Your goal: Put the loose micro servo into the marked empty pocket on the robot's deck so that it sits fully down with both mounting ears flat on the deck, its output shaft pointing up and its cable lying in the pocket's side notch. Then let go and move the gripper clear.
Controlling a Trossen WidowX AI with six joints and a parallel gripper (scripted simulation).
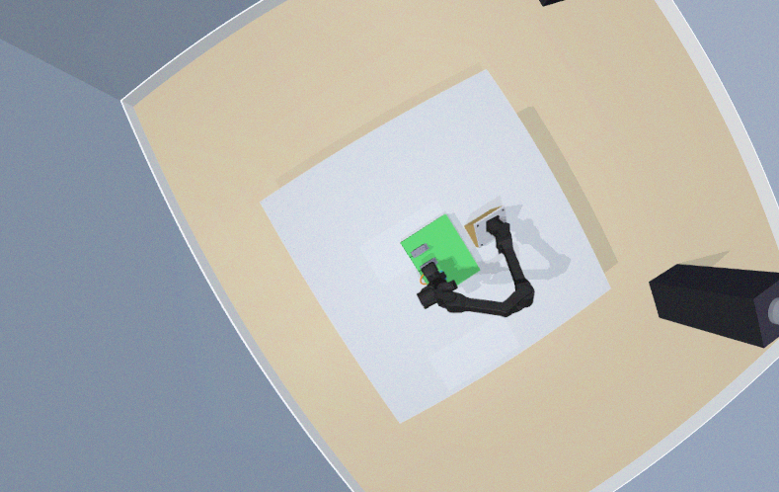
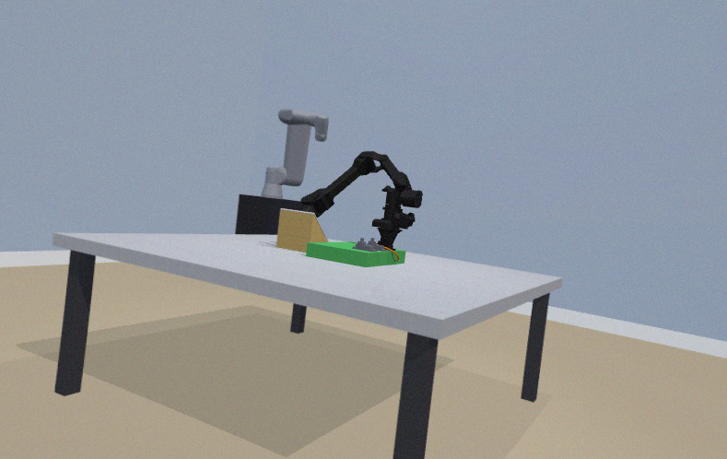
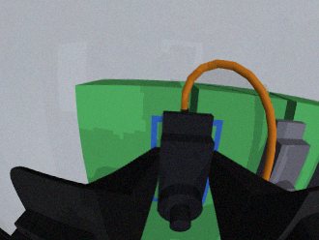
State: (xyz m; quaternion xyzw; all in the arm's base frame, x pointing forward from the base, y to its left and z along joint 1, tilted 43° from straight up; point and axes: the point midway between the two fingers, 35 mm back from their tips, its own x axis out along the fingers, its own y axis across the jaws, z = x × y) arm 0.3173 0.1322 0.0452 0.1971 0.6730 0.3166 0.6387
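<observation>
The green deck is 110 mm behind my gripper tip, 90 mm to the right of it and 30 mm below it.
</observation>
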